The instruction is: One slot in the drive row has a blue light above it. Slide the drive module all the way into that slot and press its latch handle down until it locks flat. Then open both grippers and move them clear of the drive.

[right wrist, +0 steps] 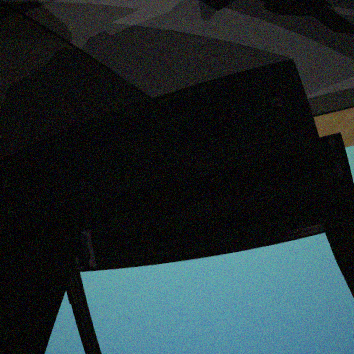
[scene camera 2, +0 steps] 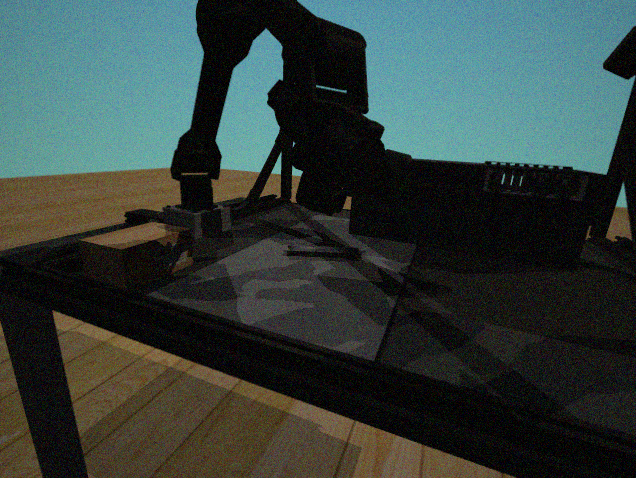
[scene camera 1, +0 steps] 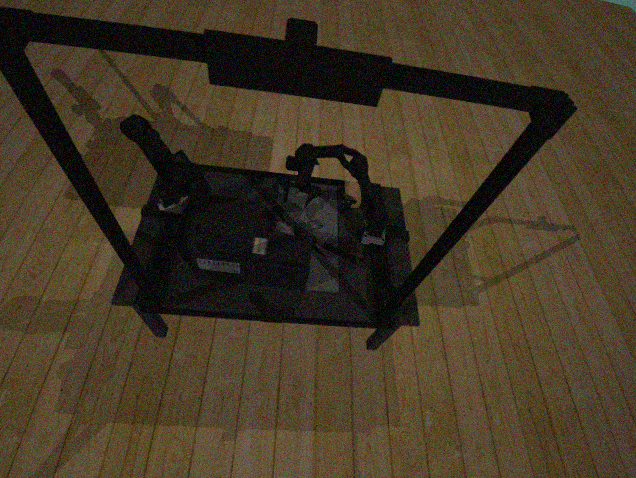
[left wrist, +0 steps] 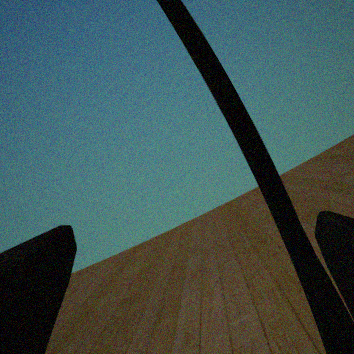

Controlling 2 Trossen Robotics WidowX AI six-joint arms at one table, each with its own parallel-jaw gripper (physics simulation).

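Frame: origin at the left arm's base, x ahead, y left, z up, level; millimetres.
Where they show: left gripper, between the fingertips: point(scene camera 1: 175, 204) point(left wrist: 197, 233); right gripper, between the fingertips: point(right wrist: 205, 222) point(scene camera 2: 367, 186) point(scene camera 1: 294, 205); right arm's base, origin of its link: point(scene camera 2: 197, 206) point(scene camera 1: 374, 230).
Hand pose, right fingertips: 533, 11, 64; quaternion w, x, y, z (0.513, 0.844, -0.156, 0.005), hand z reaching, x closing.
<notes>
Things, the pixels of their top centre, and the offset from my right fingertips, as dx, dy, dz. "*": a spot on its surface instead.
- long dark chassis, centre of its top: point(right wrist: 156, 255) point(scene camera 2: 462, 162) point(scene camera 1: 254, 246) -123, -259, +40
- pale slotted strip, a spot on its surface: point(scene camera 2: 517, 180) * -235, -309, +10
- small pale block, a spot on its surface: point(scene camera 1: 259, 246) * -105, -255, +40
- thin dark rod, a spot on its surface: point(scene camera 2: 321, 252) * +73, +5, -125
- cardboard box, centre of its top: point(scene camera 2: 139, 233) point(scene camera 1: 352, 190) +268, +214, -76
The scene is very dark. A long dark chassis point(scene camera 2: 458, 204) point(scene camera 1: 216, 223) holds the drive row, with a pale slotted strip point(scene camera 1: 218, 266) point(scene camera 2: 517, 180) on it. I see no blue light. A small pale block point(scene camera 1: 259, 246) sits just right of that strip; I cannot tell if it is the drive module. My right gripper point(scene camera 2: 321, 199) point(scene camera 1: 301, 177) point(right wrist: 205, 222) is open and empty, pointing down at the chassis's end. The chassis fills the right wrist view. My left gripper point(scene camera 1: 131, 125) point(left wrist: 197, 233) is open and empty, raised off the table's far left corner, facing floor and sky.
A black gantry frame point(scene camera 1: 473, 213) point(left wrist: 246, 140) straddles the dark table point(scene camera 1: 150, 294) point(scene camera 2: 292, 303). A thin dark rod point(scene camera 2: 321, 252) lies on the mat. A cardboard box point(scene camera 2: 126, 234) stands by the right arm's base point(scene camera 2: 198, 213).
</notes>
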